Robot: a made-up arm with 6 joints.
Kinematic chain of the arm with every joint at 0, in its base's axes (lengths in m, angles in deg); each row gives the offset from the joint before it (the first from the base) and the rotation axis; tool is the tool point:
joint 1: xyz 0 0 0.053 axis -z
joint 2: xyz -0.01 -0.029 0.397 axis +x
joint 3: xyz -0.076 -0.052 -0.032 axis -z
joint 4: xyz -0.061 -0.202 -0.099 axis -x
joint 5: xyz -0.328 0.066 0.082 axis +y
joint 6: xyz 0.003 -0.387 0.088 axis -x
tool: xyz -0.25 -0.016 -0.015
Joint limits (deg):
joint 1: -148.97..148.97
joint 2: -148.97..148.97
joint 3: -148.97..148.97
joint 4: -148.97..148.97
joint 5: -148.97..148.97
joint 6: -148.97..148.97
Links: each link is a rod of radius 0.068 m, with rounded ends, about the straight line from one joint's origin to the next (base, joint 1, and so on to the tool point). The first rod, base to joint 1, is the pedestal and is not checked.
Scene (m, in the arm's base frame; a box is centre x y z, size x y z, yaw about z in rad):
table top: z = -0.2
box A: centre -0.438 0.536 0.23 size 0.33 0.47 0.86 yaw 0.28
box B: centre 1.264 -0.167 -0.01 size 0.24 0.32 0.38 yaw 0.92
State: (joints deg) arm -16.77 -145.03 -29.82 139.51 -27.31 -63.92
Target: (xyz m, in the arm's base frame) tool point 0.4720 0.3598 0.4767
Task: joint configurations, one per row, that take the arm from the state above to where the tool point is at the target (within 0.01 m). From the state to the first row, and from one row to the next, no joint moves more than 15 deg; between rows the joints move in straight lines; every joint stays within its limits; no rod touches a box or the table.
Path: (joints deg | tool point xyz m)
1: -11.87 -136.88 -44.39 139.81 -24.42 -58.95 | -0.6459 0.2025 0.7292
2: -6.97 -128.73 -58.96 140.11 -21.53 -53.99 | -0.5216 0.2878 0.8694
3: -2.08 -120.57 -73.53 140.41 -18.63 -49.02 | -0.3630 0.3054 0.9941
4: 2.82 -112.42 -88.10 140.71 -15.74 -44.06 | -0.1920 0.2563 1.0861
5: 7.72 -104.27 -102.67 141.01 -12.85 -39.09 | -0.0294 0.1515 1.1323
6: 14.26 -119.17 -103.56 129.47 -6.84 -43.21 | 0.0597 0.3446 1.0389
7: 20.80 -134.07 -104.46 117.94 -0.84 -47.33 | 0.1807 0.4771 0.8852
8: 27.33 -148.97 -105.35 106.41 5.16 -51.45 | 0.3088 0.5300 0.6875
9: 18.54 -148.97 -119.89 101.15 5.27 -55.75 | 0.3748 0.4759 0.6383
10: 9.74 -148.97 -134.43 95.89 5.37 -60.05 | 0.4306 0.4195 0.5666
11: 0.94 -148.97 -148.97 90.63 5.48 -64.35 | 0.4720 0.3598 0.4767

